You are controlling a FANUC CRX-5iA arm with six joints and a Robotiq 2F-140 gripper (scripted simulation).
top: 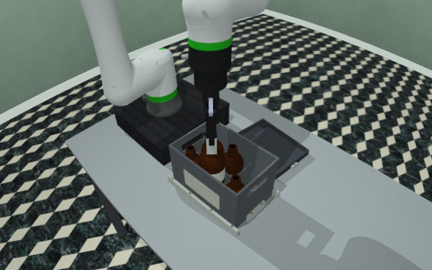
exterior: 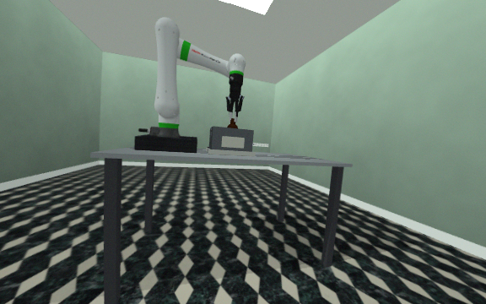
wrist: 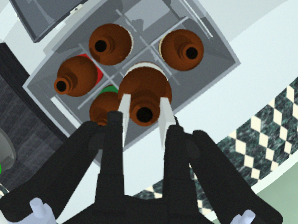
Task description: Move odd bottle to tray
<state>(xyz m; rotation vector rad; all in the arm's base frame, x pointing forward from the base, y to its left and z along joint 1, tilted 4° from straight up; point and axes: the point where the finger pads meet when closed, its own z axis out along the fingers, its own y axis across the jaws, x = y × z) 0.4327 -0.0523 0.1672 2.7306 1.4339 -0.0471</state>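
Right now the brown bottle is 9 cm below my hand. Round my hand: glass bottle 17 cm below, 10 cm behind, 7 cm to the left; crate 17 cm below, 4 cm to the left, 1 cm behind; dark grey tray 30 cm to the left, 24 cm below, 6 cm behind.
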